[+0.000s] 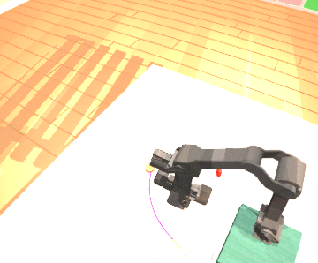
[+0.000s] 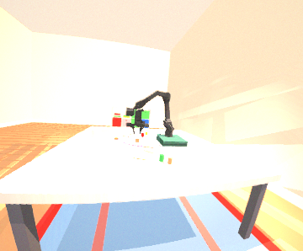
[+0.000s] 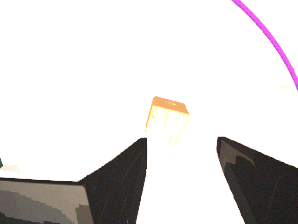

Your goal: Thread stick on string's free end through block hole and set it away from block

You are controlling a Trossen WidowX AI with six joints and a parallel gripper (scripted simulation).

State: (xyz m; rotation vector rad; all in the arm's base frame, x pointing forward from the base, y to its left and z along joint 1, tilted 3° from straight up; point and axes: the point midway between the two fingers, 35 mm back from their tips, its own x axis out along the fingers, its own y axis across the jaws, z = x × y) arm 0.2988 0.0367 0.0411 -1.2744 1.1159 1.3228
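My gripper tip is now 10 mm past the wooden block and 50 mm above it. The rest, counted from my gripper tip: round wooden button (180 mm ahead, 60 mm to the right, 50 mm below); red object (70 mm behind, 180 mm to the right, 40 mm below); thin wooden stick (70 mm behind, 140 mm to the left, 60 mm below).
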